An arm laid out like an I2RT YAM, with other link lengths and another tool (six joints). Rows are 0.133 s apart.
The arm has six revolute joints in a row. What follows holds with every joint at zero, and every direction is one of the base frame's.
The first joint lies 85 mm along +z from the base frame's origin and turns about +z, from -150 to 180 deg.
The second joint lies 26.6 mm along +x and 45.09 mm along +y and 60.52 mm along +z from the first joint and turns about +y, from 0 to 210 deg.
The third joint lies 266.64 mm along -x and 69.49 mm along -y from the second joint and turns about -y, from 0 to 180 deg.
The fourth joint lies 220.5 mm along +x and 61.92 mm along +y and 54 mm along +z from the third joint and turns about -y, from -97 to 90 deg.
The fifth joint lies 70.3 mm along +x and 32.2 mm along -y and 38.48 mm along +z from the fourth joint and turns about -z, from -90 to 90 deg.
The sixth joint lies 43.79 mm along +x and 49.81 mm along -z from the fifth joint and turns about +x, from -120 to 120 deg.
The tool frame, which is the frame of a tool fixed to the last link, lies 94 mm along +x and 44 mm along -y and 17 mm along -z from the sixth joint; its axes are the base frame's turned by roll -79.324, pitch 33.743 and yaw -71.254 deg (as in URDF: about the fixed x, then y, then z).
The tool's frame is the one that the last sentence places.
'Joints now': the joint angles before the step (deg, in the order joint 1, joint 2, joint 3, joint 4, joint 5, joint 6). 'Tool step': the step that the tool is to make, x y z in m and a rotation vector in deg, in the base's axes. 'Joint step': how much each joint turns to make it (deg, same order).
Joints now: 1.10 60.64 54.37 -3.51 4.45 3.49
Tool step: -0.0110 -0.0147 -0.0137 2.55 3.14 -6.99
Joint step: -0.46 0.03 -0.01 -3.57 5.88 3.89
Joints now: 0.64 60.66 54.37 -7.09 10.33 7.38
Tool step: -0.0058 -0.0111 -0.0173 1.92 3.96 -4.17
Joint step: -1.39 1.15 -0.01 -3.33 2.16 2.65
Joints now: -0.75 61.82 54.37 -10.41 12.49 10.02
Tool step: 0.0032 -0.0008 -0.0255 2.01 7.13 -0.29
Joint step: -0.72 3.86 1.41 -5.05 -1.09 1.61
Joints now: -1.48 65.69 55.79 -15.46 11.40 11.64
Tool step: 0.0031 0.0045 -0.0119 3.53 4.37 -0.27
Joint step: 0.02 3.15 2.92 -4.83 -1.34 3.21
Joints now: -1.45 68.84 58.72 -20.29 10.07 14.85
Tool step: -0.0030 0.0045 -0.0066 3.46 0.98 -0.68
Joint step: 0.01 0.14 0.15 -1.63 -1.19 3.34
